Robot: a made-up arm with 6 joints.
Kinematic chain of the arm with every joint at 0, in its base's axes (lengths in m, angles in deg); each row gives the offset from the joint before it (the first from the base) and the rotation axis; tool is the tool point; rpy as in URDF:
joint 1: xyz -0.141 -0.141 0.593 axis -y
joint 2: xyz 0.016 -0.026 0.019 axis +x
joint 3: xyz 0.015 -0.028 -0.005 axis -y
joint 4: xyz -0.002 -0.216 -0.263 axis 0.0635 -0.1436 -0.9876
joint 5: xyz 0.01 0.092 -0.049 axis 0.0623 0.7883 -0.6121
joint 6: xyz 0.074 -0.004 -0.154 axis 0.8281 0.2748 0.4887
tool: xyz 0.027 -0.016 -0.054 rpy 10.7 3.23 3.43
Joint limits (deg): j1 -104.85..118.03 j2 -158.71..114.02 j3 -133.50..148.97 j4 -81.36..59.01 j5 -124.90..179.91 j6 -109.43..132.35
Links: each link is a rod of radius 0.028 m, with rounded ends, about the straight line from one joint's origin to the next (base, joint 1, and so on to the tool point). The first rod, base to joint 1, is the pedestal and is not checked.
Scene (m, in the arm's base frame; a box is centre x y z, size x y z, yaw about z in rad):
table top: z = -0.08
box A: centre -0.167 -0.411 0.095 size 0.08 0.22 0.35 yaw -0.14
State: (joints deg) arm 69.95 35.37 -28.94 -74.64 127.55 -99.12
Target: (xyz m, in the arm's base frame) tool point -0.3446 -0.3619 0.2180
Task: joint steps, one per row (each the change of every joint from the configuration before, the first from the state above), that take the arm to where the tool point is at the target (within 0.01 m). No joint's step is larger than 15 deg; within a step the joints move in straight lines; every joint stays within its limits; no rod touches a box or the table.
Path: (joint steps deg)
1: -8.13 -4.45 14.34 14.27 -2.62 6.01
2: -8.13 -4.45 14.34 14.26 -2.63 6.01
3: -8.13 -4.45 14.34 14.27 -2.62 6.01
4: -8.13 -4.45 14.34 14.27 -2.63 6.01
5: -8.13 -4.46 14.34 14.27 -2.62 6.02
6: -8.13 -4.45 14.34 14.26 -2.63 6.01
7: 0.00 4.35 -14.37 -10.84 0.22 -3.57
8: 0.00 4.35 -14.37 -10.84 0.21 -3.57
9: -0.01 4.36 -14.38 -10.84 0.22 -3.56
10: 0.00 4.35 -14.37 -10.84 0.21 -3.57
11: 0.00 4.35 -14.37 -10.85 0.22 -3.57
12: 0.00 4.35 -14.37 -10.84 0.21 -3.57
13: 0.00 4.35 -14.37 -10.84 0.22 -3.56

